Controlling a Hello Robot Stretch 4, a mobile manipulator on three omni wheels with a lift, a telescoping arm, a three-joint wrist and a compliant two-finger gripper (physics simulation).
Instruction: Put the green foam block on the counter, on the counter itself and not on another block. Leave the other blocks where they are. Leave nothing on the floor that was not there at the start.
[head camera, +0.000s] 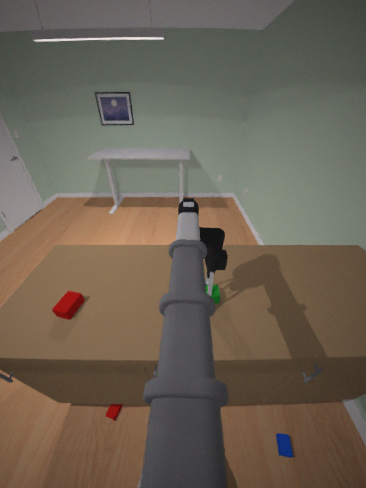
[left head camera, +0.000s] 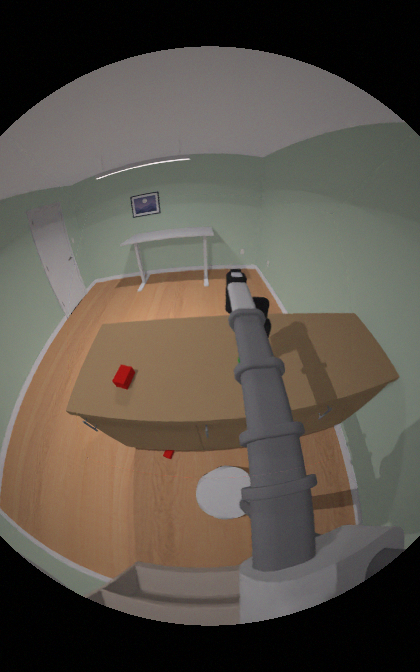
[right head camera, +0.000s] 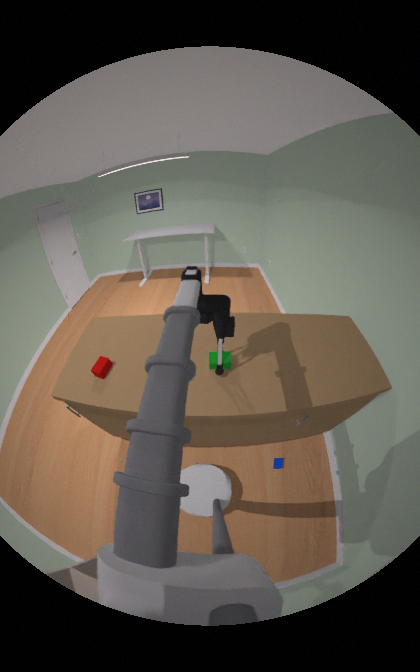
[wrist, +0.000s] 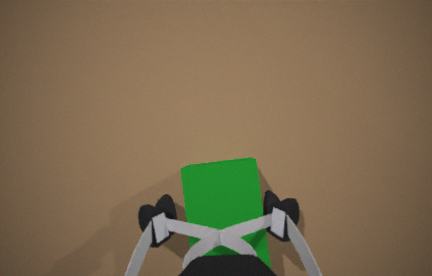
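The green foam block lies on the brown counter, with its shadow close beside it. My gripper is open and low over the block, with one fingertip on each side. In the wrist view a gap shows at the left fingertip; the right one is very close to the block. The arm partly hides the block in the head and left head views. A red block lies on the counter's left part.
Another red block and a blue block lie on the floor before the counter. A white round top stands in front of the counter. A white table stands by the far wall.
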